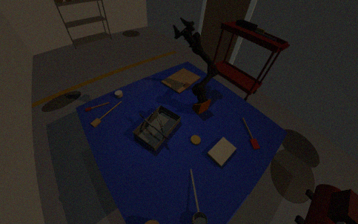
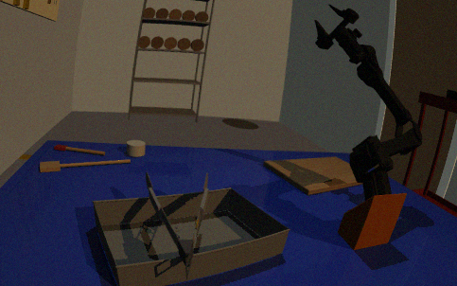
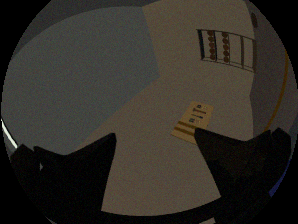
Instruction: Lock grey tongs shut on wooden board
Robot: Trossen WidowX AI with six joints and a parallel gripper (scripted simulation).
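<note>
Right now my gripper tip is 520 mm above the roasting tin, 460 mm short of it and 390 mm to the right of it. The rest, counted from my gripper tip: white cylinder: 540 mm ahead, 530 mm below, 100 mm to the right; then wooden board: 540 mm below, 60 mm to the left, 60 mm behind; then yellow disc: 630 mm to the left, 540 mm below, 300 mm ahead.
</note>
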